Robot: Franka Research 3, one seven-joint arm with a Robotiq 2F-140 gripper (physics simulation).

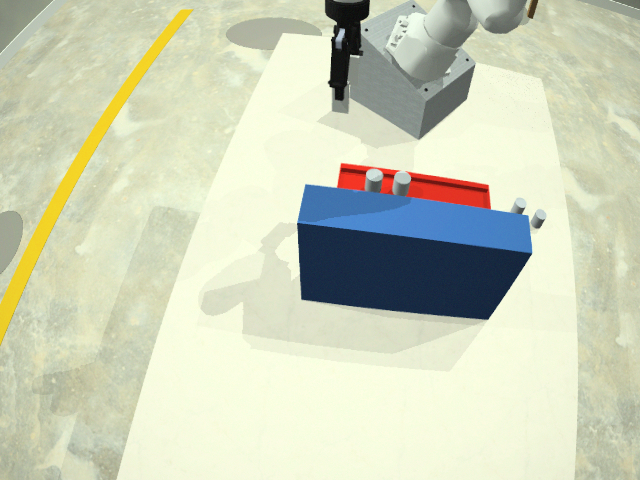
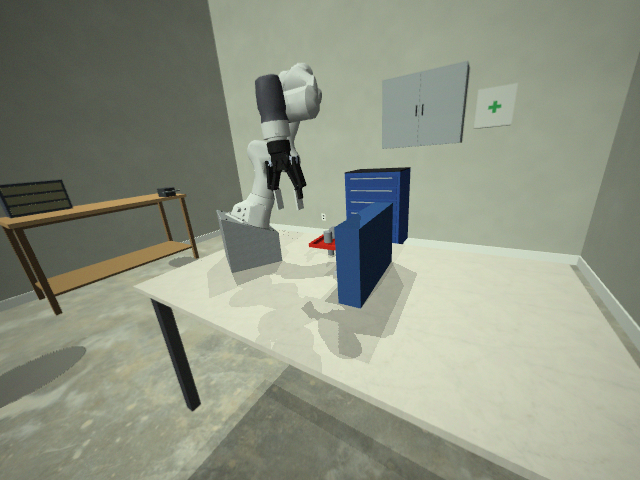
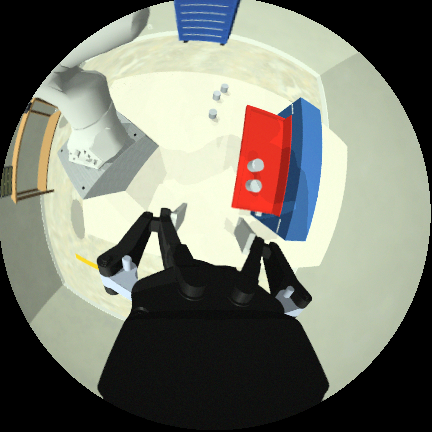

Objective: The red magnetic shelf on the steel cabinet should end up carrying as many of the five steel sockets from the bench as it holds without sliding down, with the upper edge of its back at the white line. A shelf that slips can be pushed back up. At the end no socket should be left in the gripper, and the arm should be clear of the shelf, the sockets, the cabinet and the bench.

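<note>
The red shelf [image 1: 449, 195] [image 2: 316, 244] [image 3: 265, 135] is on the face of the blue steel cabinet [image 1: 408, 268] [image 2: 377, 248] [image 3: 307, 170]. Two upright grey sockets, one [image 1: 373, 181] [image 3: 255, 165] beside the other [image 1: 401, 184] [image 3: 254, 186], stand on it toward one end. Three more sockets [image 3: 224, 88] [image 3: 216, 95] [image 3: 213, 114] stand on the bench beyond the shelf's other end. Bits of the white line [image 3: 292, 109] show past the shelf's ends; its exact height against the back's upper edge is unclear. My gripper [image 1: 347, 88] [image 2: 289, 201] [image 3: 210, 217] is open and empty, high above the bench, apart from shelf and cabinet.
The arm's grey base block [image 1: 390, 93] [image 2: 250, 253] [image 3: 122, 165] stands on the bench [image 1: 336, 413] [image 2: 491, 335], facing the shelf side of the cabinet. A blue drawer unit [image 2: 377, 188] [image 3: 205, 20] and a wooden workbench [image 2: 103, 206] [image 3: 22, 150] stand farther off.
</note>
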